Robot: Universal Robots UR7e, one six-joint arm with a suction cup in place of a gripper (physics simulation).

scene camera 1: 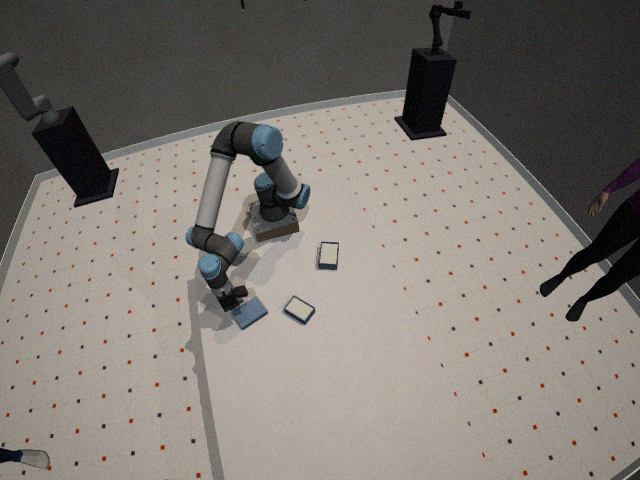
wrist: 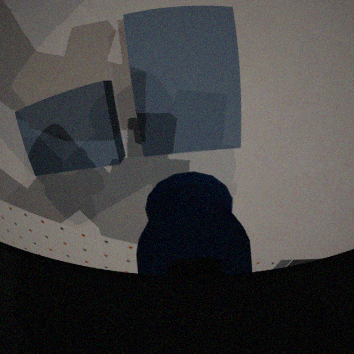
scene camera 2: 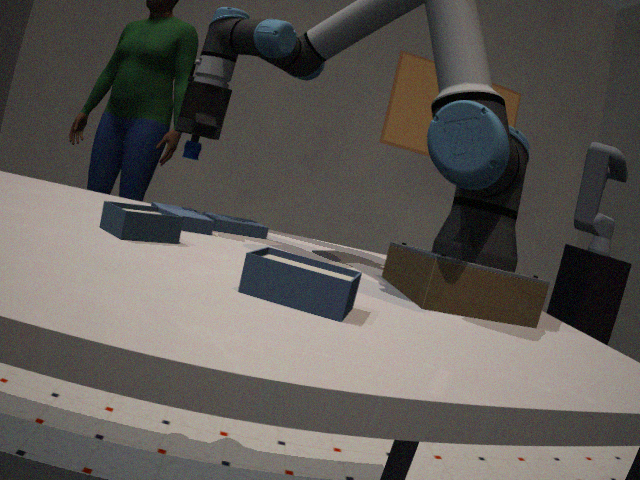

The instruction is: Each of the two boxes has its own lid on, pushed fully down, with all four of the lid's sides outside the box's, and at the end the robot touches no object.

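Pixels of known places: end effector, tool point: point(wrist: 189, 211) point(scene camera 2: 190, 158); arm's base, origin of the base link: point(scene camera 1: 274, 210) point(scene camera 2: 473, 262).
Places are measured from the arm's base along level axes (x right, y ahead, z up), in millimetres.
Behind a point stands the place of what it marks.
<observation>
Two blue boxes stand without lids, with pale insides. One box point(scene camera 1: 328, 256) @(x -189, y 324, z -34 mm) point(scene camera 2: 298, 284) @(x -238, y 319, z -46 mm) is nearer the arm's base. The other box point(scene camera 1: 299, 310) @(x 3, y 551, z -40 mm) point(scene camera 2: 149, 226) @(x -32, y 523, z -51 mm) stands beside the lids. A larger-looking blue lid point(scene camera 1: 253, 313) @(x 197, y 510, z -48 mm) point(scene camera 2: 187, 219) @(x 151, y 478, z -53 mm) point(wrist: 190, 55) @(x 195, y 494, z -48 mm) lies flat, top up. A second blue lid point(scene camera 2: 240, 226) @(x 254, y 377, z -57 mm) point(wrist: 65, 135) @(x 293, y 396, z -51 mm) lies next to it with a gap between them; in scene camera 1 it is mostly hidden by the gripper. My suction gripper point(scene camera 2: 191, 150) point(wrist: 192, 215) is off and empty. Its blue cup hangs above the lids, clear of them.
The arm's base stands on a brown block point(scene camera 1: 279, 230) @(x 0, y 114, z -26 mm) point(scene camera 2: 480, 294) @(x -96, y 20, z -36 mm) beyond the nearer box. Two dark pedestals point(scene camera 1: 72, 155) point(scene camera 1: 428, 90) with other arms stand at the back. A person in a green top point(scene camera 2: 149, 72) stands behind the table. Another person's legs point(scene camera 1: 594, 263) show at the right.
</observation>
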